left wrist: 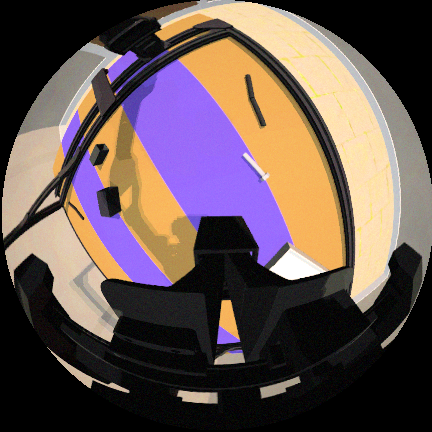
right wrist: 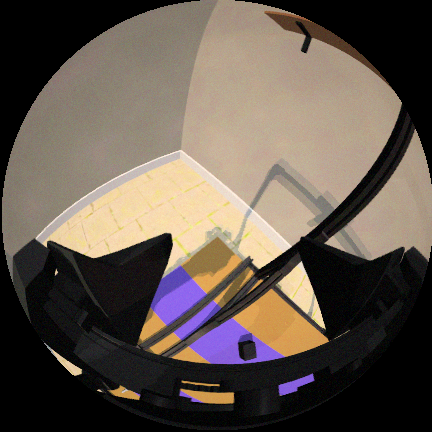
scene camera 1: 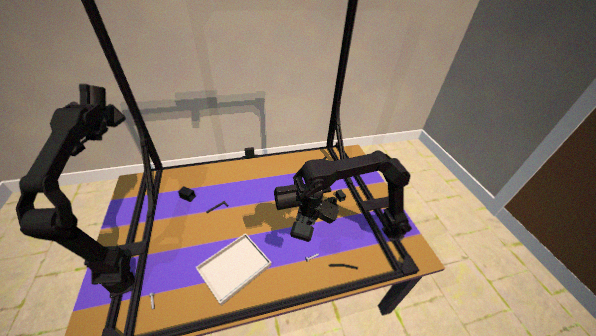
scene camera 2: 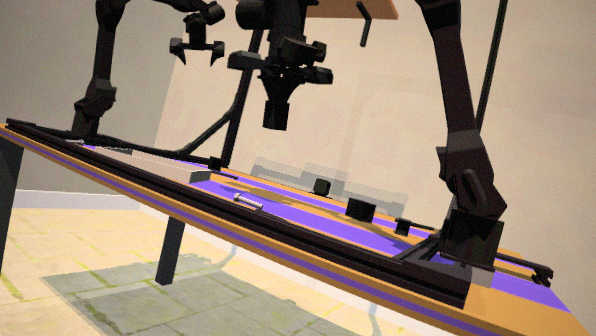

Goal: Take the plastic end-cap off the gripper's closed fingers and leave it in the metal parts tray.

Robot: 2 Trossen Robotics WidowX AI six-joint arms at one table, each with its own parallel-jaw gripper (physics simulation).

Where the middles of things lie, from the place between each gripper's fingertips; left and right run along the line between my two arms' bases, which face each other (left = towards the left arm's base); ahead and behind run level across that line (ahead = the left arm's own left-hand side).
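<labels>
The metal parts tray (scene camera 1: 228, 271) is 340 mm below my right hand, 400 mm to the left of it and 380 mm ahead. There's a plastic end-cap (left wrist: 226, 233) too, and that's 190 mm below my right hand, 650 mm to the left of it and 350 mm ahead of it.
As for my left hand, the plastic end-cap is right at it, and the metal parts tray is 150 mm below that left hand, 250 mm to the right of it and 30 mm ahead.
</labels>
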